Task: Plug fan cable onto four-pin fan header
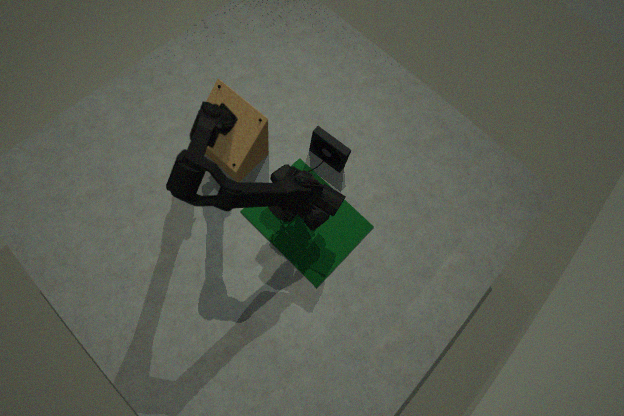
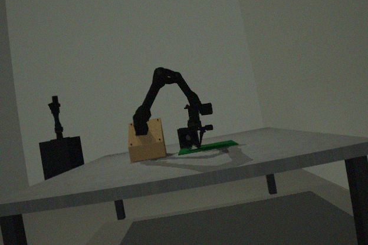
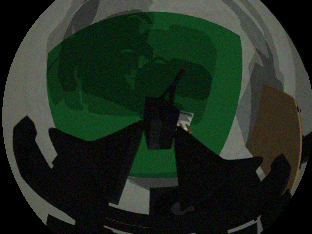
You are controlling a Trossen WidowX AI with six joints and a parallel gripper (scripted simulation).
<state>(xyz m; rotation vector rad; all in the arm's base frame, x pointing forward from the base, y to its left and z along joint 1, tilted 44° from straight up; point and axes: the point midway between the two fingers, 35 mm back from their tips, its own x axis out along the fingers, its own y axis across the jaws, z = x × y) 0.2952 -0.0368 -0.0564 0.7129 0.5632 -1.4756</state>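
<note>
Right now my gripper tip is 1 cm to the left of the dark plug and 1 cm below it. Also, from my gripper tip: black fan 5 cm behind, 17 cm to the left, 4 cm above; green board 5 cm ahead, 3 cm below.
</note>
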